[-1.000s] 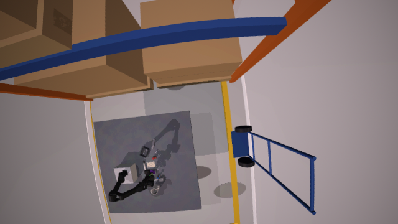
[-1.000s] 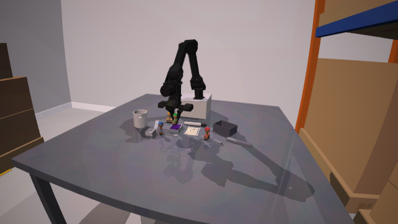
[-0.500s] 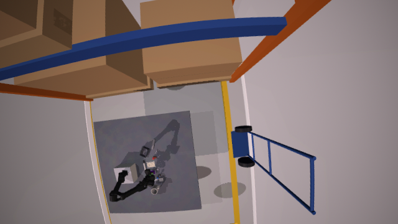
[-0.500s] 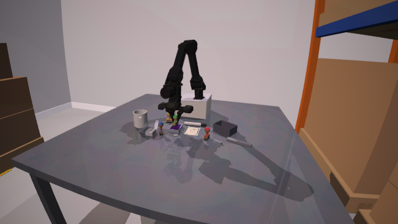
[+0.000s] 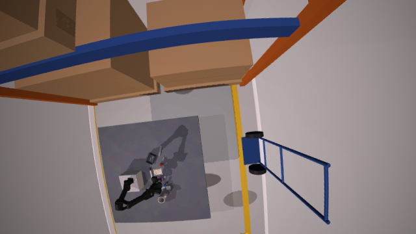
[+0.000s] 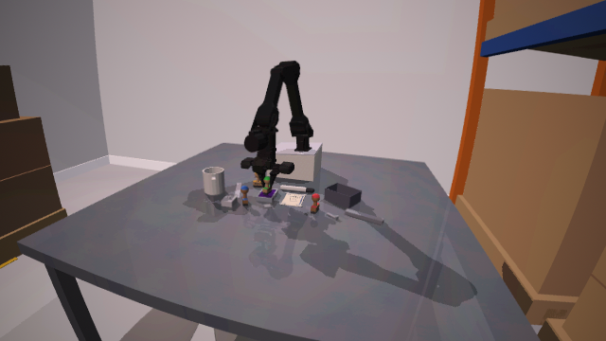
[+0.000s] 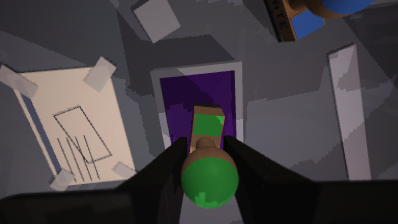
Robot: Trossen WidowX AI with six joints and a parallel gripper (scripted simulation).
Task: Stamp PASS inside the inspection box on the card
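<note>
My gripper tip is now right at the green-knobbed stamp. From my gripper tip the other things lie so: blue-knobbed stamp: 80 mm ahead, 50 mm to the right, 20 mm below; then cream card: 100 mm to the left, 40 mm below, 20 mm behind; then purple ink pad: 30 mm below.
</note>
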